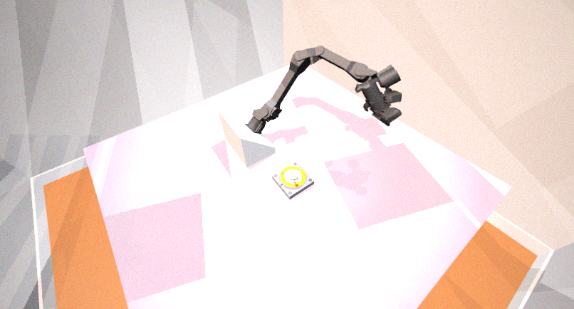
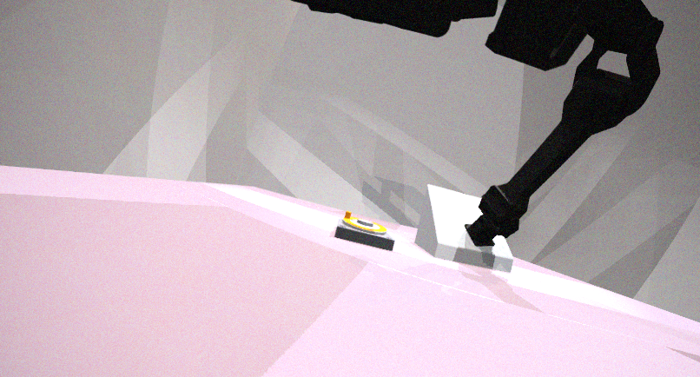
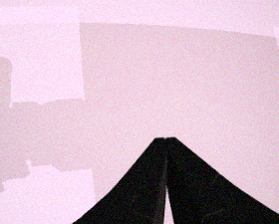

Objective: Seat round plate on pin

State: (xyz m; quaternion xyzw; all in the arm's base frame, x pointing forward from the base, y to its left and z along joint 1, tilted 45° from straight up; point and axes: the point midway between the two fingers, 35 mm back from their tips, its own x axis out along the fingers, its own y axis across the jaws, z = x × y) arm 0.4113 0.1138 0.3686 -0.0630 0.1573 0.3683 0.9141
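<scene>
Right now my gripper tip is 160 mm past the base, 390 mm to the left of it and 130 mm above it.
</scene>
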